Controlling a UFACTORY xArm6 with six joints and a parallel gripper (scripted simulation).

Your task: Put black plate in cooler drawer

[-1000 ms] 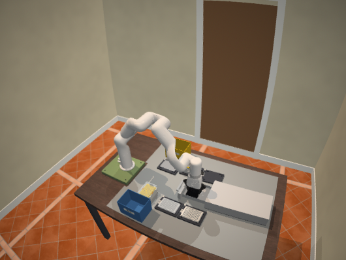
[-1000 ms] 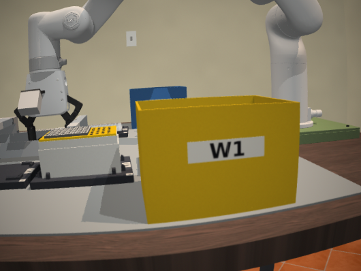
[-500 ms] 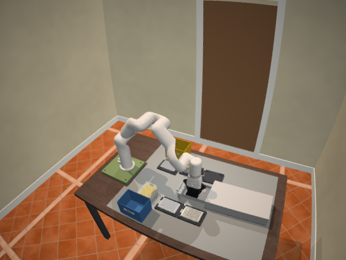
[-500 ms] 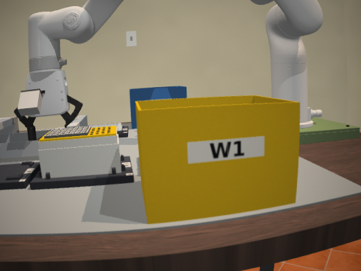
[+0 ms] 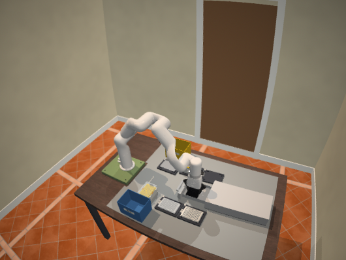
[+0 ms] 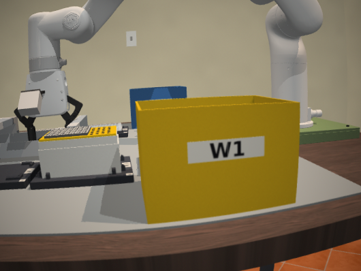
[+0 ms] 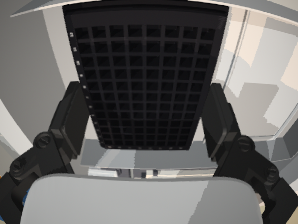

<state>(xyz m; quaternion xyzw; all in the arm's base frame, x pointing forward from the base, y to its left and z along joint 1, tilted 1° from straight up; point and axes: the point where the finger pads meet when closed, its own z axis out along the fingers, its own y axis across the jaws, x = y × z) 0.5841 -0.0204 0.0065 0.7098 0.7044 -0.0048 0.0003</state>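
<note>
The black plate lies 1 cm below my hand. Also, from my hand: dark nest 7 cm ahead, 19 cm to the left, 3 cm below; then cooler drawer 3 cm ahead, 1 cm below; then tip box 11 cm behind, 19 cm to the left, 2 cm above.
</note>
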